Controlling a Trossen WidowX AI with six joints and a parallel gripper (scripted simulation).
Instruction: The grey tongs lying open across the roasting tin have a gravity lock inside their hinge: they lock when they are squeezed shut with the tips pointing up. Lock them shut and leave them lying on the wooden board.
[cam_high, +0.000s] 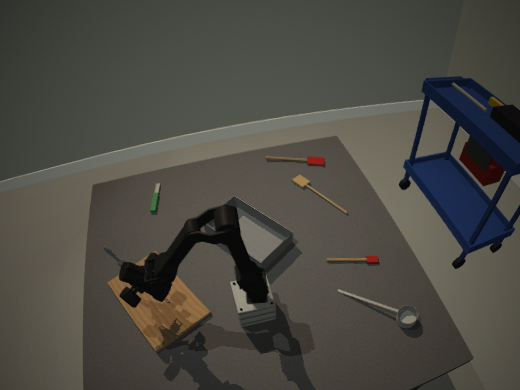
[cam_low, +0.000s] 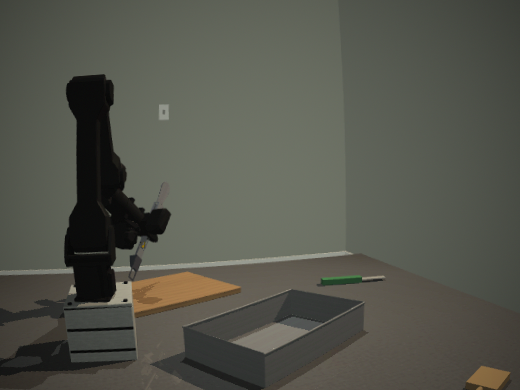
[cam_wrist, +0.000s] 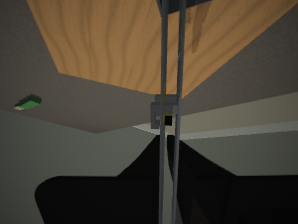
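Right now my gripper tip is 30 mm past the yellow mark and 50 mm to the left of it. The rest, counted from my gripper tip: grey roasting tin 260 mm ahead, 390 mm to the right, 110 mm below; wooden board 30 mm to the right, 130 mm below.
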